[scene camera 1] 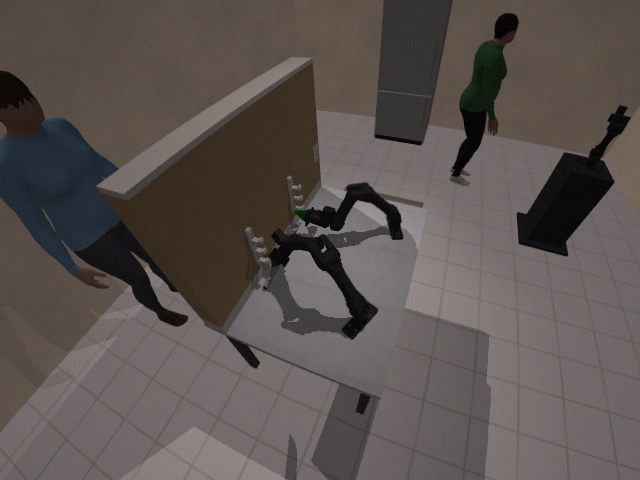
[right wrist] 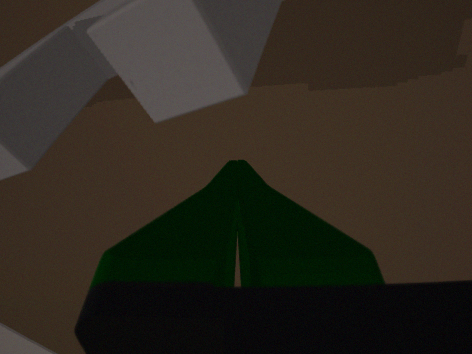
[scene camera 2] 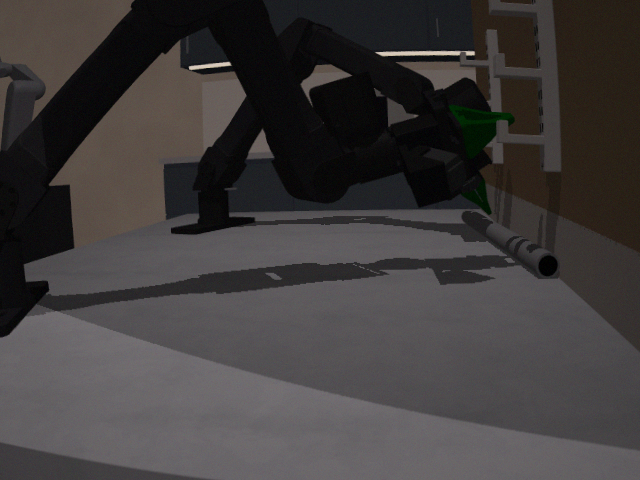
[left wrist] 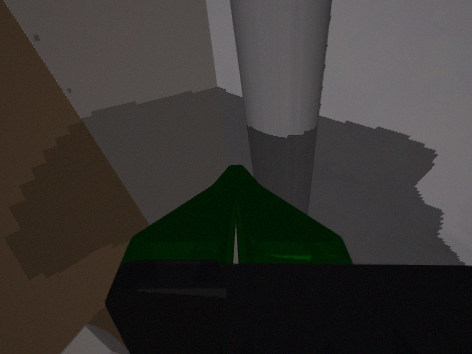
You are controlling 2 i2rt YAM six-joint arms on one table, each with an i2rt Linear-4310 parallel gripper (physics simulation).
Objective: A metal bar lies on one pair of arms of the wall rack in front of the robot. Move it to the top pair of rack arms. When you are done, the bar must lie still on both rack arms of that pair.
Path:
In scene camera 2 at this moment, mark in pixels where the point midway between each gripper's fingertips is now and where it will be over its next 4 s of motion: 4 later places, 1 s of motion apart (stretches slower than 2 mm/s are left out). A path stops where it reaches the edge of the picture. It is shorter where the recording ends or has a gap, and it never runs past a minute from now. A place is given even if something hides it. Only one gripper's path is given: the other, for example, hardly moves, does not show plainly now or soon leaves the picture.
The right gripper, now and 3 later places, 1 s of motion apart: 513, 117; 504, 99; 502, 100; 499, 102

